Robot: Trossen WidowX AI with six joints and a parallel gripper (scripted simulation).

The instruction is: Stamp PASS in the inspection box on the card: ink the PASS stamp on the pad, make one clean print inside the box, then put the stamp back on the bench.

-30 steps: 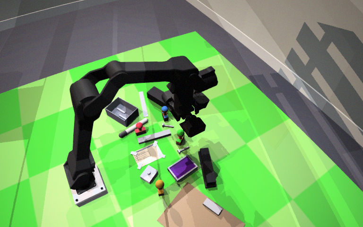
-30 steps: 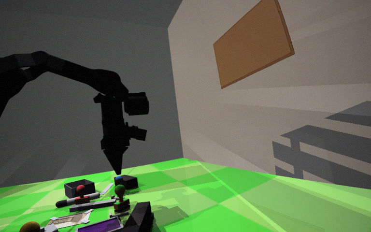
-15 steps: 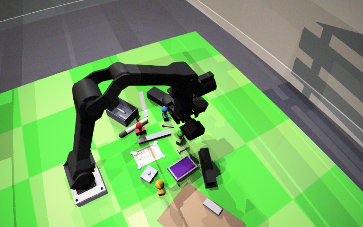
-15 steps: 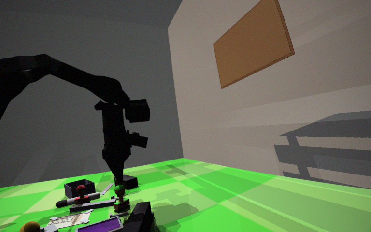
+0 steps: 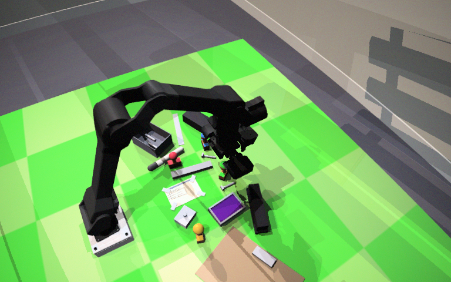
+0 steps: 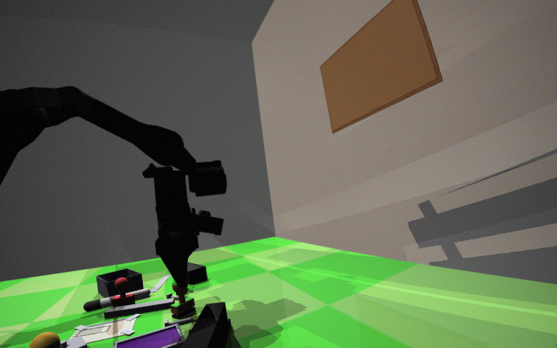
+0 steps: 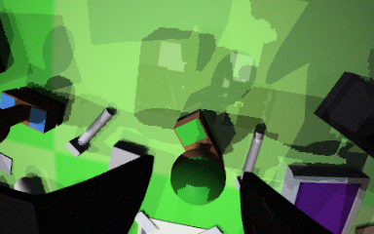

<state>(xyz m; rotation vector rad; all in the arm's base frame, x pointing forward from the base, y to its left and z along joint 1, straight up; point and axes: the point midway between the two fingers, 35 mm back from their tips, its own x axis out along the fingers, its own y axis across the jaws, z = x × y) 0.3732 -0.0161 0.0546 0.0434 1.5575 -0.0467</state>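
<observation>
Right now my gripper tip is 4 cm above the green-knobbed PASS stamp. Round my gripper tip: purple ink pad: 10 cm to the right, 6 cm behind, 5 cm below; then grey bar: 8 cm behind, 7 cm to the left, 5 cm below; then blue stamp: 13 cm to the left, 4 cm below, 1 cm ahead.
</observation>
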